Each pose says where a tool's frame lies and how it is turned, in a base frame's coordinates. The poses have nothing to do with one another.
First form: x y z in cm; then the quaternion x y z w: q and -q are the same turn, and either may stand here.
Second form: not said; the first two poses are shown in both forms.
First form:
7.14 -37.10 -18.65 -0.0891 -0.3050 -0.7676 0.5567
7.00 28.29 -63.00 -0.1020 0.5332 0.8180 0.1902
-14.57 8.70 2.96 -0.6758 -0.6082 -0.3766 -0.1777
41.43 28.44 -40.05 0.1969 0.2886 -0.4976 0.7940
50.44 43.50 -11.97 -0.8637 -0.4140 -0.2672 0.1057
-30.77 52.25 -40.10 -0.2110 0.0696 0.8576 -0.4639
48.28 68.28 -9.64 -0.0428 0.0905 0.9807 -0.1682
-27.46 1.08 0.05 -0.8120 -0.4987 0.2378 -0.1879
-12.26 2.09 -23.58 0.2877 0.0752 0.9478 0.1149
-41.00 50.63 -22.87 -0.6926 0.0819 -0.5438 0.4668
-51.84 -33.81 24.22 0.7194 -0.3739 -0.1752 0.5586
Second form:
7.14 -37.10 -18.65 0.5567 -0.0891 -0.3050 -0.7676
7.00 28.29 -63.00 0.1902 -0.1020 0.5332 0.8180
-14.57 8.70 2.96 0.1777 0.6758 0.6082 0.3766
41.43 28.44 -40.05 0.7940 0.1969 0.2886 -0.4976
50.44 43.50 -11.97 0.1057 -0.8637 -0.4140 -0.2672
-30.77 52.25 -40.10 0.4639 0.2110 -0.0696 -0.8576
48.28 68.28 -9.64 0.1682 0.0428 -0.0905 -0.9807
-27.46 1.08 0.05 0.1879 0.8120 0.4987 -0.2378
-12.26 2.09 -23.58 0.1149 0.2877 0.0752 0.9478
-41.00 50.63 -22.87 0.4668 -0.6926 0.0819 -0.5438
-51.84 -33.81 24.22 0.5586 0.7194 -0.3739 -0.1752

